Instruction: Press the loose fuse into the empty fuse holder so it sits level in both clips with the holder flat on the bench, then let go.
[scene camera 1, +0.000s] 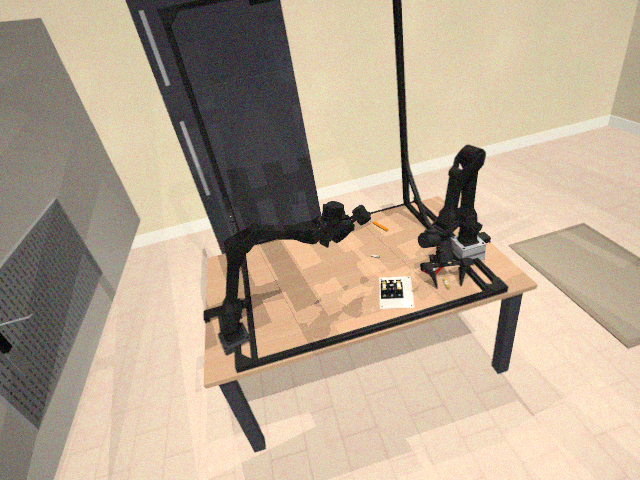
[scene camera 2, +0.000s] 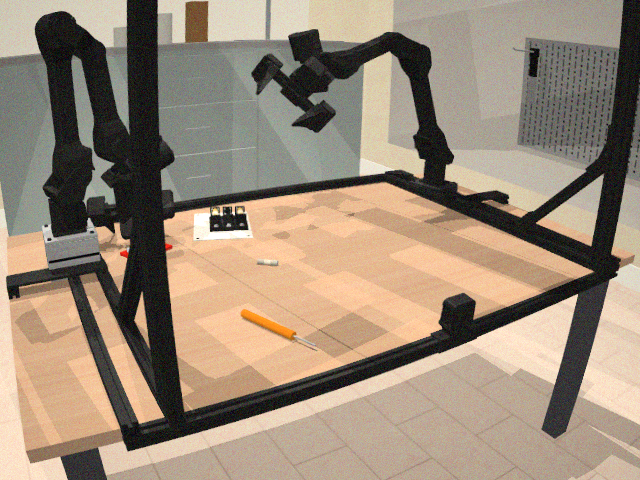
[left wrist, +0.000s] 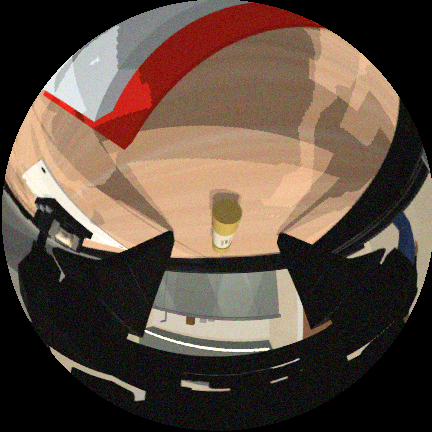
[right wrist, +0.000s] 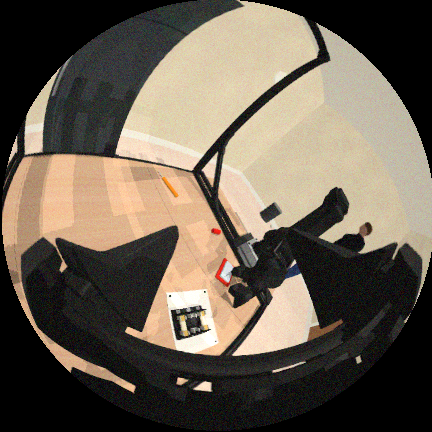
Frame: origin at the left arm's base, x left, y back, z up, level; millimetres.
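Seen in the pictures: left gripper, fingertip midpoint: (scene camera 1: 449, 287) (left wrist: 227, 237); right gripper, fingertip midpoint: (scene camera 2: 275, 108) (right wrist: 234, 232); left arm's base, link origin: (scene camera 1: 467, 240) (scene camera 2: 68, 229) (right wrist: 257, 249); right arm's base, link origin: (scene camera 1: 233, 335) (scene camera 2: 434, 182) (left wrist: 43, 232).
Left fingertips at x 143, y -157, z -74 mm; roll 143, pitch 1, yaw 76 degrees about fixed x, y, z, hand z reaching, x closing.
Note:
Pixels of each thing's top centre, then the offset from my left fingertips to it. "pt": a spot on its surface instead.
- loose fuse, top centre: (left wrist: 222, 243) (scene camera 1: 446, 282) dx -18, dy -1, dz +11 mm
- black fuse holder, top centre: (left wrist: 57, 241) (scene camera 2: 221, 210) (right wrist: 200, 322) (scene camera 1: 395, 285) dx -57, dy -189, dz +32 mm
- smaller pale fuse-like cylinder, top centre: (scene camera 2: 267, 259) (scene camera 1: 375, 255) dx -296, dy -186, dz +7 mm
- orange screwdriver, top centre: (scene camera 2: 277, 324) (right wrist: 167, 181) (scene camera 1: 377, 223) dx -523, dy -91, dz +10 mm
- red-rimmed tray, surface spot: (left wrist: 135, 92) pt dx -97, dy -9, dz +2 mm
- small red cylinder, top centre: (right wrist: 217, 229) dx -286, dy +50, dz +15 mm
The loose fuse (scene camera 1: 447, 283) (left wrist: 226, 222), white with brass end caps, lies on the table. My left gripper (scene camera 1: 448, 285) (left wrist: 227, 237) is open and low over it, one finger on each side with gaps between, the fuse pointing lengthwise between the fingers. The black fuse holder (scene camera 1: 391, 289) (scene camera 2: 228, 222) (right wrist: 191, 322) sits on a white plate (scene camera 1: 407, 300) (scene camera 2: 201, 228) (right wrist: 187, 296). Its two outer places show brass-capped fuses; the middle place looks empty. My right gripper (scene camera 2: 277, 109) (right wrist: 234, 232) is open, high above the table, away from the holder. The post partly hides the left gripper in scene camera 2.
A smaller pale fuse-like cylinder (scene camera 1: 375, 256) (scene camera 2: 267, 262) lies mid-table. An orange screwdriver (scene camera 1: 379, 225) (scene camera 2: 268, 324) (right wrist: 170, 187) lies farther off. A red-rimmed tray (left wrist: 135, 92) lies close to the left gripper. A small red cylinder (right wrist: 216, 231) lies near the black frame.

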